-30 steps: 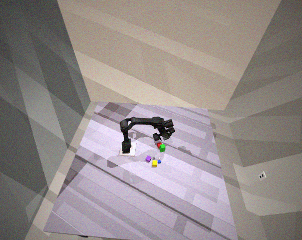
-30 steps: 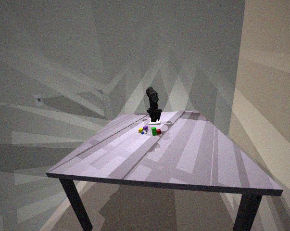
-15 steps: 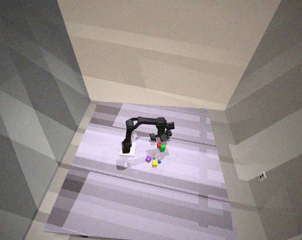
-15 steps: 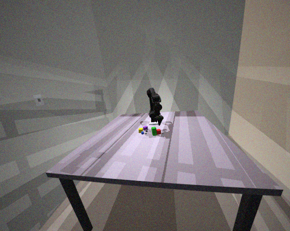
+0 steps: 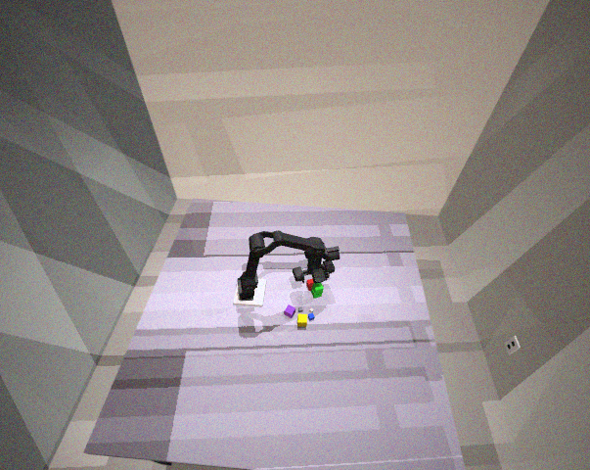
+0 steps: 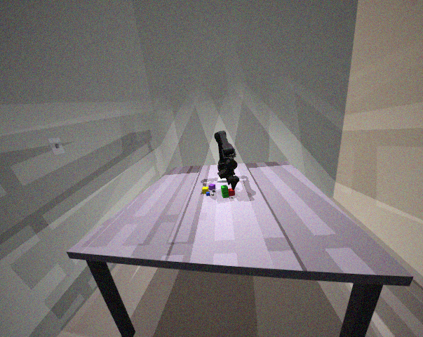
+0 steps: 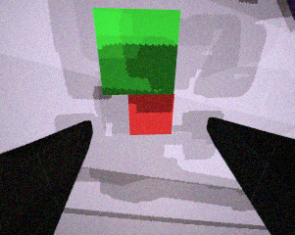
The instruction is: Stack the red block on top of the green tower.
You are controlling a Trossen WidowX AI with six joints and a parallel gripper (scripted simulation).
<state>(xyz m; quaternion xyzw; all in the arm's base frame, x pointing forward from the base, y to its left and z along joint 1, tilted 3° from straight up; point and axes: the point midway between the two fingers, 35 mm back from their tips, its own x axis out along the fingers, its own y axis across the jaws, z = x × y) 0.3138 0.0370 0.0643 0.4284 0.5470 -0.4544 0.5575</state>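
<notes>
Right now my gripper tip is 4 cm above the red block. Also, from my gripper tip: small blue block 16 cm to the right, 4 cm below, 2 cm behind; then yellow block 18 cm to the right, 6 cm behind, 3 cm below; then purple block 14 cm to the right, 12 cm behind, 4 cm below.
</notes>
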